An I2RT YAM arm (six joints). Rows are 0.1 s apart.
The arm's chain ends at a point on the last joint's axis. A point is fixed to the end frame.
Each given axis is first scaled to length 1.
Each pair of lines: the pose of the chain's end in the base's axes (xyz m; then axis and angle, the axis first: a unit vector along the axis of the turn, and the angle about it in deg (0 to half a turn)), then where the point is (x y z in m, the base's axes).
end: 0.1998 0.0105 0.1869 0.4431 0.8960 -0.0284 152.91
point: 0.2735 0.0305 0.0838
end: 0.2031 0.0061 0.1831 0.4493 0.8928 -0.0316 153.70
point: 0.2758 0.0253 0.0791
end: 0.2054 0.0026 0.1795 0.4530 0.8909 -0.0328 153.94
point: 0.2779 0.0214 0.0752
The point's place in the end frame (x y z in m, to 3 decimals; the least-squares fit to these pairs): 0.021 0.053 0.115
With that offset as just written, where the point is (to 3 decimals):
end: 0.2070 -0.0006 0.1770 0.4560 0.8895 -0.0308 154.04
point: 0.280 0.018 0.073
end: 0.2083 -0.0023 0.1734 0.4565 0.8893 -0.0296 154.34
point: 0.281 0.017 0.069
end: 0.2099 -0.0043 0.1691 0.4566 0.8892 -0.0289 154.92
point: 0.281 0.016 0.064
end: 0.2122 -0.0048 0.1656 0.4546 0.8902 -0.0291 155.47
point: 0.283 0.016 0.060
